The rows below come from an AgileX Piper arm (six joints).
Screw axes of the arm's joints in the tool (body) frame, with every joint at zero. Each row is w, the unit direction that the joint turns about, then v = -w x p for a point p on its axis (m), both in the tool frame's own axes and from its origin. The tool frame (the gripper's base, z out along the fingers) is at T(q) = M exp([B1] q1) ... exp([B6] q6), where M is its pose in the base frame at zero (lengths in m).
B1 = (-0.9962, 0, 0.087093, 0.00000, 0.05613, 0.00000)
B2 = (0, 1, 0, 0.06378, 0.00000, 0.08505)
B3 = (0, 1, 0, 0.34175, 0.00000, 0.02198)
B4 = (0, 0, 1, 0.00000, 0.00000, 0.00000)
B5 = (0, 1, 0, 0.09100, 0.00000, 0.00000)
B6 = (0, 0, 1, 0.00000, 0.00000, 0.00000)
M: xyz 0.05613 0.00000 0.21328 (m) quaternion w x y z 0.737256 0 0.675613 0
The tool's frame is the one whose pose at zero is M.
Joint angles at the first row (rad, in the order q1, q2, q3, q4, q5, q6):
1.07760, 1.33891, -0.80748, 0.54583, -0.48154, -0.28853
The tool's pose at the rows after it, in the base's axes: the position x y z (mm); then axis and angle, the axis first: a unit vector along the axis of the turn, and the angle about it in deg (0 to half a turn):
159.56, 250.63, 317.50, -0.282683, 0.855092, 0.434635, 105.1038
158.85, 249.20, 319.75, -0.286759, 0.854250, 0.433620, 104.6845
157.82, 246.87, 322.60, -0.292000, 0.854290, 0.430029, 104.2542
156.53, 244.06, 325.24, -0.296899, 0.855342, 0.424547, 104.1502
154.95, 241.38, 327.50, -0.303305, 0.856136, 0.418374, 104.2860
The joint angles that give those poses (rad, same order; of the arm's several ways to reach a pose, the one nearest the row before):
1.07726, 1.33585, -0.80789, 0.54622, -0.47897, -0.29232
1.07687, 1.32750, -0.80832, 0.54888, -0.47523, -0.30563
1.07649, 1.31481, -0.80857, 0.56199, -0.46647, -0.33272
1.07614, 1.29977, -0.80856, 0.58563, -0.45059, -0.36845
1.07615, 1.28461, -0.80856, 0.61146, -0.43025, -0.40697

